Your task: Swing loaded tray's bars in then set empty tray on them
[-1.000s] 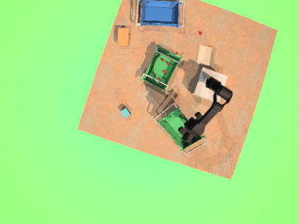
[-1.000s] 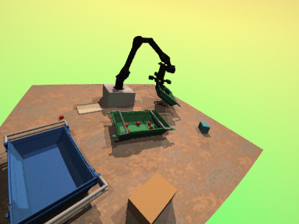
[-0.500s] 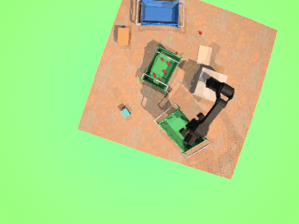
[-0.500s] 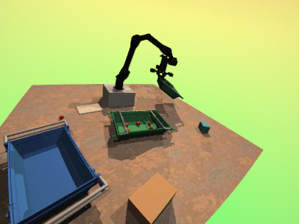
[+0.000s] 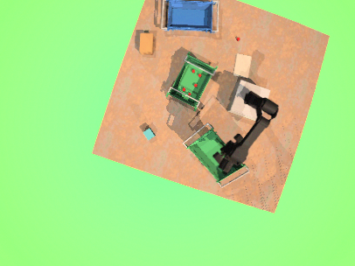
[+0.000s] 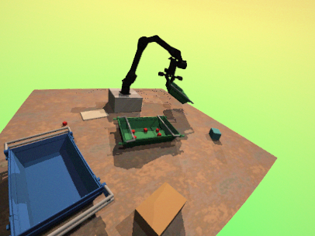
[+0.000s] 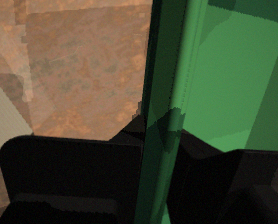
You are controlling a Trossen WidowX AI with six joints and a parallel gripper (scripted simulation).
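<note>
Right now the green tray is 5 cm ahead of my gripper tip, 6 cm to the left of it and 1 cm below it. Round my gripper tip: beige flat plate 7 cm behind, 53 cm to the right, 17 cm below; then teal cube 46 cm ahead, 1 cm to the left, 15 cm below; then red block 2 cm behind, 70 cm to the right, 17 cm below.
</note>
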